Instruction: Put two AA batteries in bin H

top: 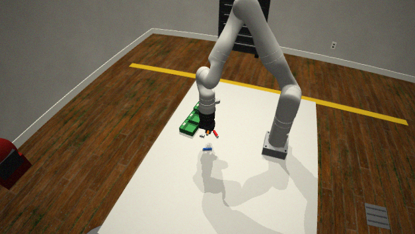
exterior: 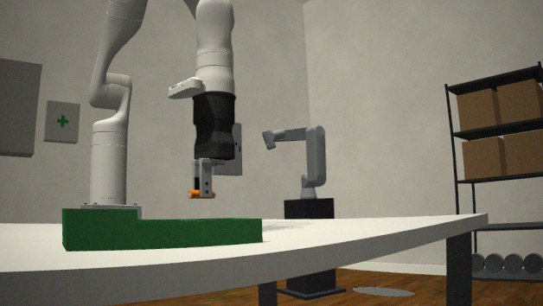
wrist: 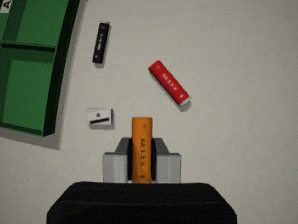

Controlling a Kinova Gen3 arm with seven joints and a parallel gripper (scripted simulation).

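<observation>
Now: hand 130 mm short of the green battery, 190 mm to the left of it and 70 mm above it. From my hand the other things lie so: red battery 20 mm behind, 60 mm to the right, 80 mm below; pale piece 40 mm ahead, 20 mm to the right, 80 mm below; orange AA battery 10 mm below.
</observation>
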